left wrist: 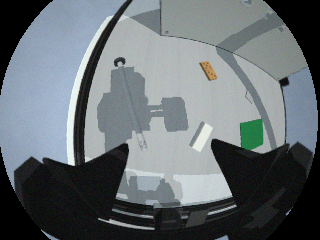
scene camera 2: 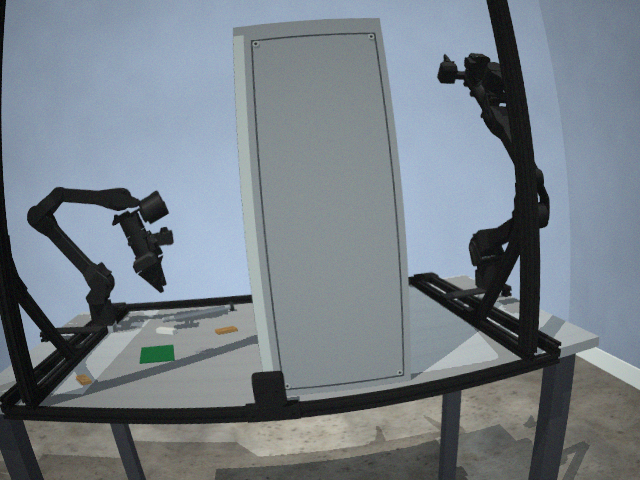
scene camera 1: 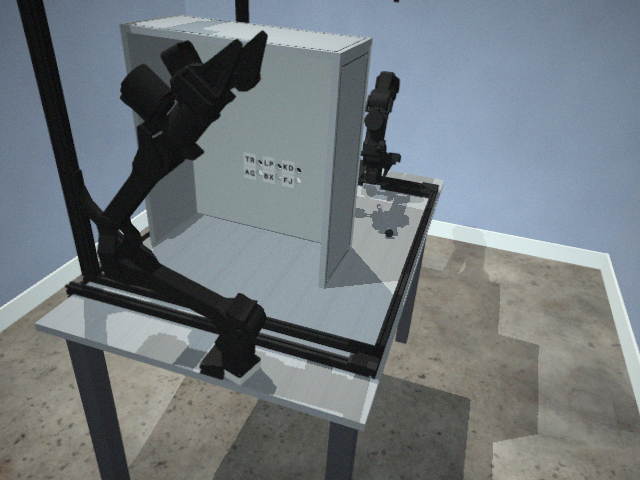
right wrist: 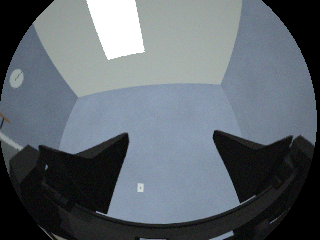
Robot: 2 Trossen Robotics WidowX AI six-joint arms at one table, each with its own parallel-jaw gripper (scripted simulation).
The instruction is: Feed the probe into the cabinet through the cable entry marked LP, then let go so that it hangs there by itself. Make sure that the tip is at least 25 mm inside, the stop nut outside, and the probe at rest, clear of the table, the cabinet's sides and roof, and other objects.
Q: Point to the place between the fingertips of my left gripper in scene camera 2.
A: At 163, 288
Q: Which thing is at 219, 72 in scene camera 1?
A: My right gripper.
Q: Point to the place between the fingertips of my left gripper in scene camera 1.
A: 367, 181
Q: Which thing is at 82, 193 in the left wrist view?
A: My left gripper.
